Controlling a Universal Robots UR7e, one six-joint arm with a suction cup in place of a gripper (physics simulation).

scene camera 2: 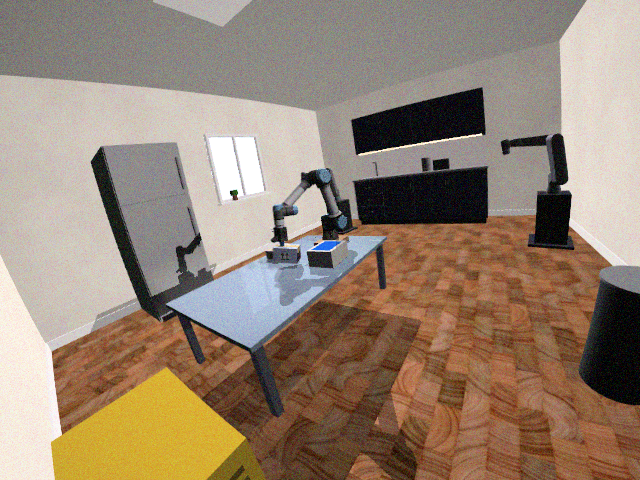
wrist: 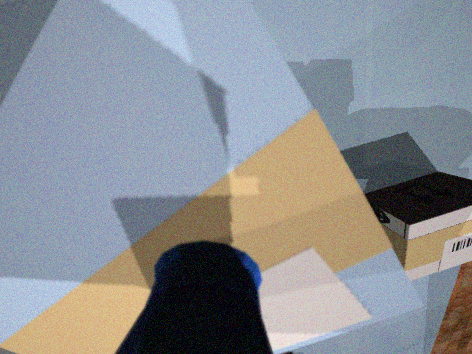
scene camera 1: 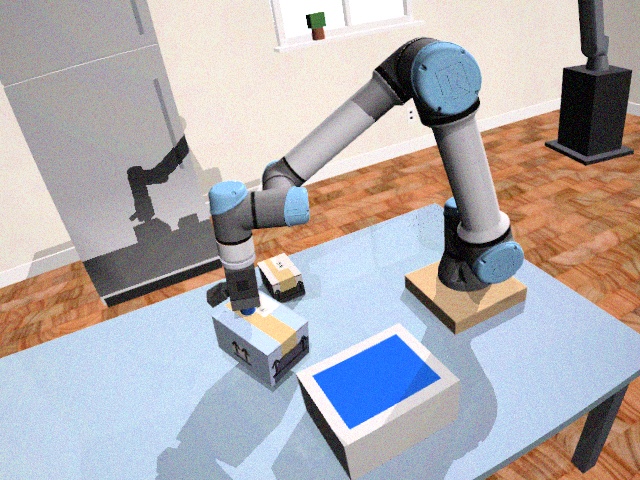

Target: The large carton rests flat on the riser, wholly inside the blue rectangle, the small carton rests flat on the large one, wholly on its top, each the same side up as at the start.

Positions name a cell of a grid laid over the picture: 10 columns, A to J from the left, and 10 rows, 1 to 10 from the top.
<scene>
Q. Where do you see a small carton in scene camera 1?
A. At E6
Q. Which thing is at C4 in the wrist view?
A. A large carton.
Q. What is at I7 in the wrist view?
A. A small carton.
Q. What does my suction cup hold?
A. A large carton.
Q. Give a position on my suction cup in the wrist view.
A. E9
</scene>
